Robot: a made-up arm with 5 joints. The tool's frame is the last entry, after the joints.
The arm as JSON. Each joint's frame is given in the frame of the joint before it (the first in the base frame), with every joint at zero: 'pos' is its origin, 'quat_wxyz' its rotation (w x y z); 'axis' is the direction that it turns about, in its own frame. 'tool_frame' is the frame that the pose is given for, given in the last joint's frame.
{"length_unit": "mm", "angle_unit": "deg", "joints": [
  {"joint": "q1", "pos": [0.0, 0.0, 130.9], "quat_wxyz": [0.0, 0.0, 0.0, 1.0], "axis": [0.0, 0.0, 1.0]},
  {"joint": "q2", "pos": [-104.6, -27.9, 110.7], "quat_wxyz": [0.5, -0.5, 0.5, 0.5], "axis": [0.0, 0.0, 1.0]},
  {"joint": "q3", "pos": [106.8, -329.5, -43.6], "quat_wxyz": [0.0, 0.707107, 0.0, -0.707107], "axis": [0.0, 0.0, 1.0]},
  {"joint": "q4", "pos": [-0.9, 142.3, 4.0], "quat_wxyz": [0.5, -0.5, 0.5, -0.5], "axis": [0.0, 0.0, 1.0]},
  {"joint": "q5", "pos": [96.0, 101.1, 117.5], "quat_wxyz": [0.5, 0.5, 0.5, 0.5], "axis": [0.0, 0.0, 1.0]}
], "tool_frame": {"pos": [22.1, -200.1, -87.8], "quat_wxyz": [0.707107, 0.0, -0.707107, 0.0]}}
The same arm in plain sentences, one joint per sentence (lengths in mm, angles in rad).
The arm has five revolute joints in a row. What follows holds with every joint at zero, and every direction is one of the base frame's. Joint 1 is mounted 130.9 mm along +z from the base frame's origin and turns about +z. Joint 2 is mounted 104.6 mm along +x and 27.9 mm along +y and 110.7 mm along +z from joint 1 and turns about -y. Joint 3 is mounted 329.5 mm along -x and 43.6 mm along +y and 106.8 mm along -z from joint 2 and turns about +z. Joint 4 is mounted 142.3 mm along -x and 0.9 mm along -y and 4.0 mm along +z from joint 3 and turns about +y. Joint 5 is mounted 96.0 mm along +x and 117.5 mm along +y and 101.1 mm along -z from joint 4 and turns about +x. The tool frame, which is the frame that the pose is given for, is mounted 87.8 mm along -x and 200.1 mm along -y and 22.1 mm along -z from joint 5; its axes are parallel to the base frame's.
